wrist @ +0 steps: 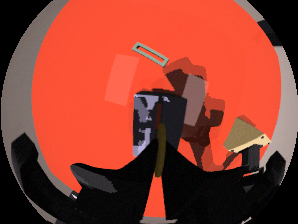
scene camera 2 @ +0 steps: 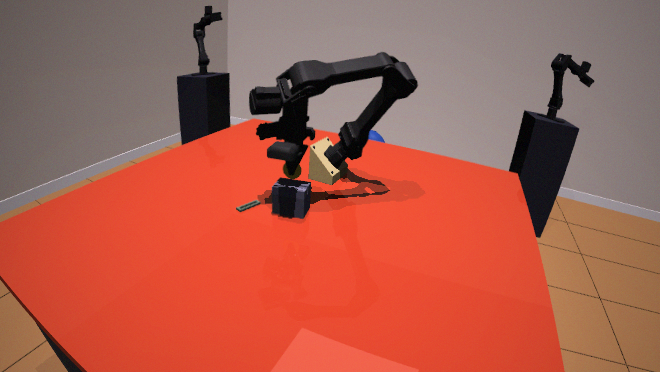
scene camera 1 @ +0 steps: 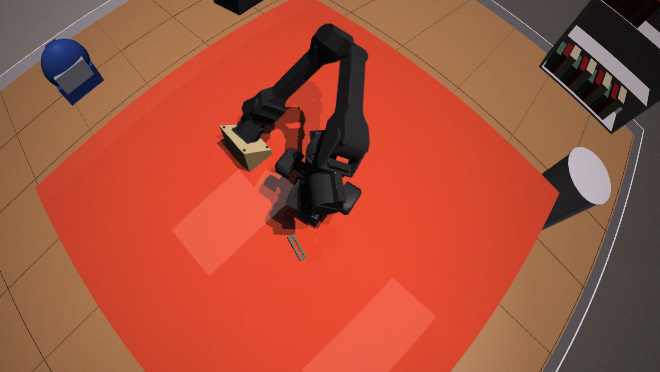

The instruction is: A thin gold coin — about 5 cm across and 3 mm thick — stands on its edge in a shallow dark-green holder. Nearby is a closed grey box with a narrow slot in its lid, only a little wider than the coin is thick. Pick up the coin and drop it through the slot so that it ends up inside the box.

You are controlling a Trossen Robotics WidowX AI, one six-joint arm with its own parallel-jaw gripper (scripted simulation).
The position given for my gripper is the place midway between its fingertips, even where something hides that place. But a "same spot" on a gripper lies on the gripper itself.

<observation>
my gripper: wrist 158,142; scene camera 2; scene camera 1
same spot on my gripper: (scene camera 1: 298,198) = (scene camera 2: 269,124)
</observation>
